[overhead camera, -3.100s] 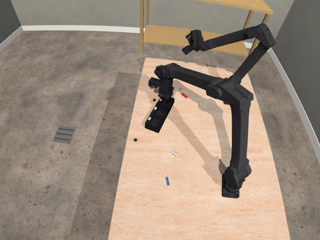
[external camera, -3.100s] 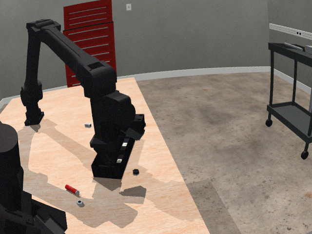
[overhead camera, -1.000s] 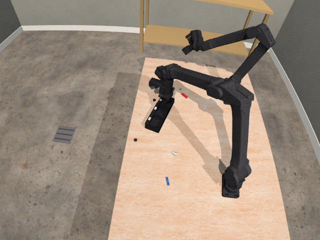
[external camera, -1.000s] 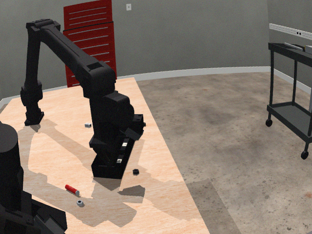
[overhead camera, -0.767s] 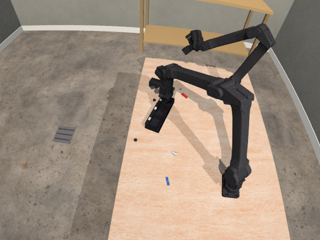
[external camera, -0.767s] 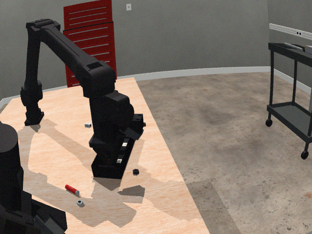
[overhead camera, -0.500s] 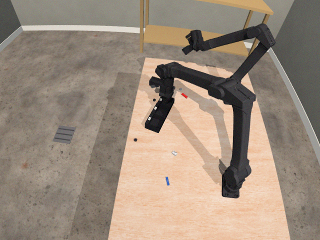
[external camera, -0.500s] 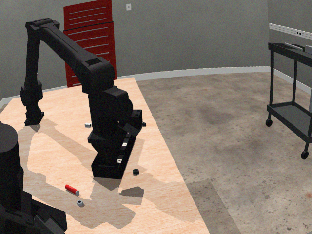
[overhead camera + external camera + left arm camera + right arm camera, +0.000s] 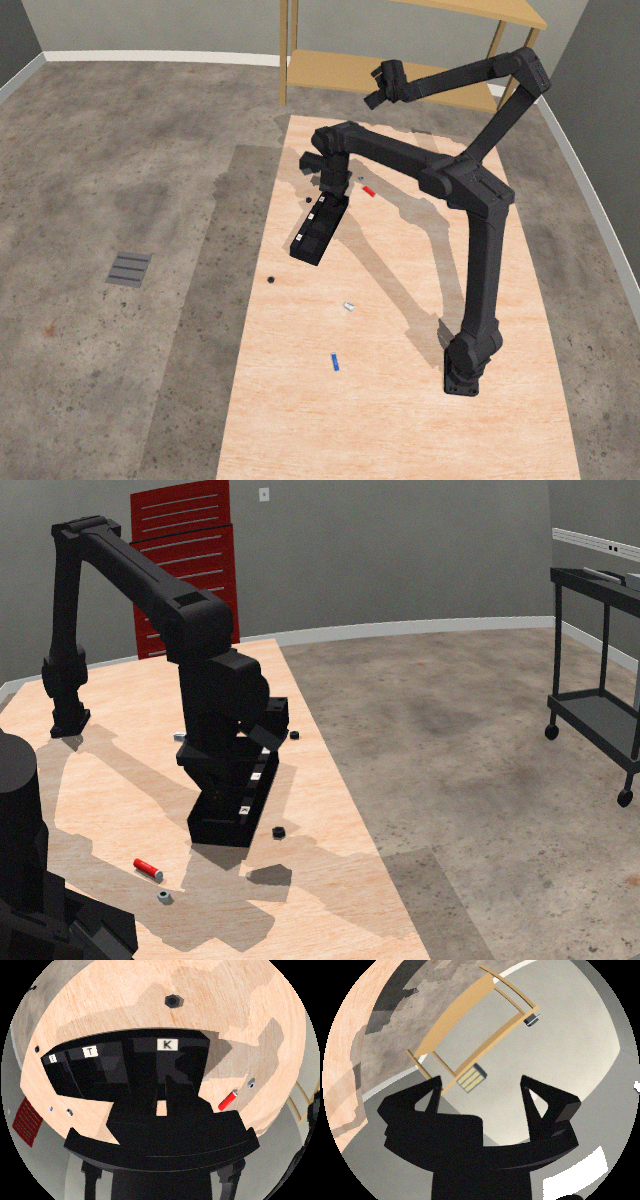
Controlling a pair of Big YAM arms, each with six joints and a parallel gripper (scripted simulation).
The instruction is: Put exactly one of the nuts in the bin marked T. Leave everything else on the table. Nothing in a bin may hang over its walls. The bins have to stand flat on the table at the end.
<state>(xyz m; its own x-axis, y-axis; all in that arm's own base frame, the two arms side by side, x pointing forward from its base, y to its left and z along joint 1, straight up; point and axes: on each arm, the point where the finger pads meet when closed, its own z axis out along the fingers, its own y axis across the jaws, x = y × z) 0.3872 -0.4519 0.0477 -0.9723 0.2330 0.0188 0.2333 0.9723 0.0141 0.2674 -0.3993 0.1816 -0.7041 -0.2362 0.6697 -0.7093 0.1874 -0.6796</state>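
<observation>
Now: left hand 20 mm short of the black bin, 80 mm to the right of it and 30 mm above it. The rest, counted from my left hand: grey nut (70 mm behind, 170 mm to the right, 40 mm below); then blue cylinder (90 mm behind, 470 mm to the left, 40 mm below); then red cylinder (100 mm behind, 110 mm to the right, 40 mm below).
</observation>
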